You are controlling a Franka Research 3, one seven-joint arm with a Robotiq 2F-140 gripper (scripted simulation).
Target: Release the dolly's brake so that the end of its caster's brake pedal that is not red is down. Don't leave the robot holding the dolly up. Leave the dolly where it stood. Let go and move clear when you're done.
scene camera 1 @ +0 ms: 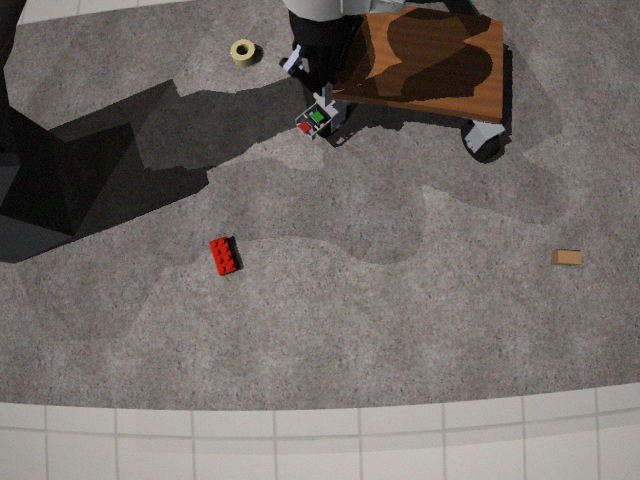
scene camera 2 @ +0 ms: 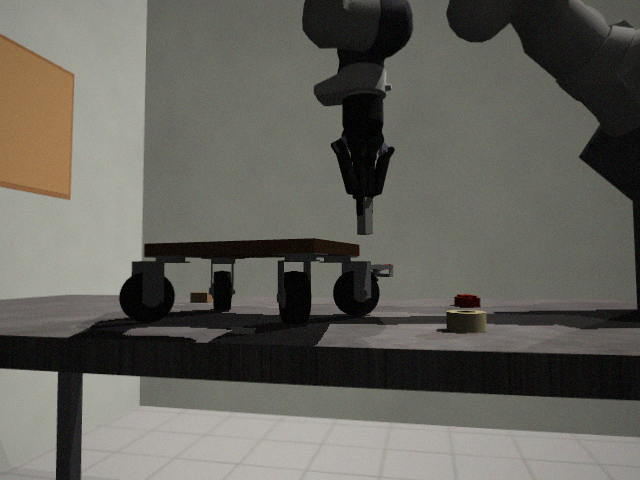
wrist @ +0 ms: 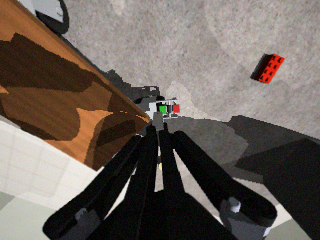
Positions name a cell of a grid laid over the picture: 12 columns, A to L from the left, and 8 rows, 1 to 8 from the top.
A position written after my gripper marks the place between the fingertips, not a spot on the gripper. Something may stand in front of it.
my gripper: scene camera 1 G2; scene camera 2 G4; wrist F4
